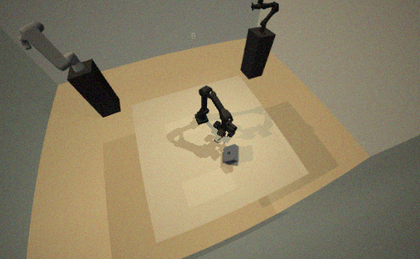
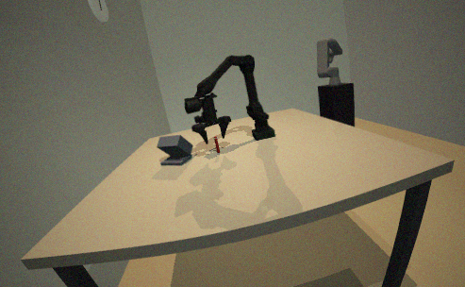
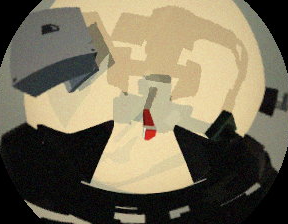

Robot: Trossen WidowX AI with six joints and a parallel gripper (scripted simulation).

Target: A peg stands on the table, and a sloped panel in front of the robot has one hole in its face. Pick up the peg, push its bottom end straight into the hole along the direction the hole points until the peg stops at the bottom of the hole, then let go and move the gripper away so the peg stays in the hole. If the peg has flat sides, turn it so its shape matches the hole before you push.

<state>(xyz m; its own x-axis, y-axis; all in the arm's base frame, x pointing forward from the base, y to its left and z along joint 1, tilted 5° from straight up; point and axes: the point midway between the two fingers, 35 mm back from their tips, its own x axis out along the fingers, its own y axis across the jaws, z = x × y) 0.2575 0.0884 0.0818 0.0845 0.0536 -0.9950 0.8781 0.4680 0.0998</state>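
Now: gripper tip right at the red peg. The rest, counted from my gripper tip: grey sloped panel 20 cm ahead, 3 cm to the right, 1 cm above.
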